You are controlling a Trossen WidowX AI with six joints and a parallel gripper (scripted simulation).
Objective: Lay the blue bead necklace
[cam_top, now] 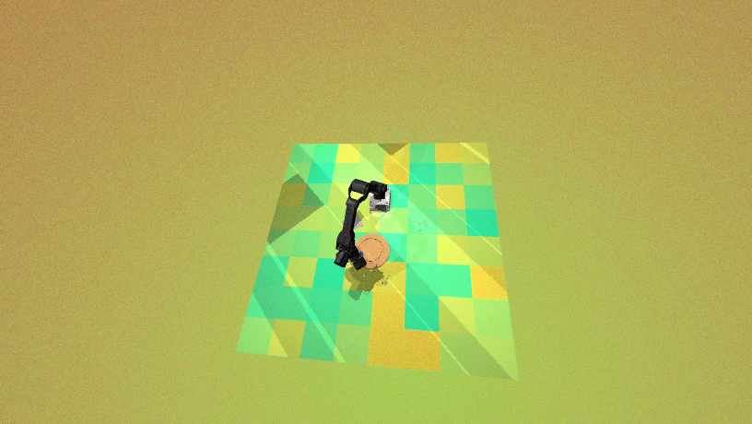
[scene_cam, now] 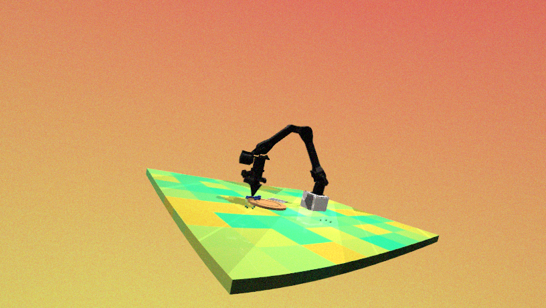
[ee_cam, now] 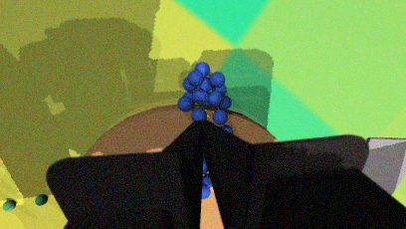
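Now: gripper tip 8 cm to the right of the round bead board, 4 cm past it and 1 cm above it. Also, from my gripper tip: flat grey piece (21 cm behind, 2 cm to the right, 2 cm below).
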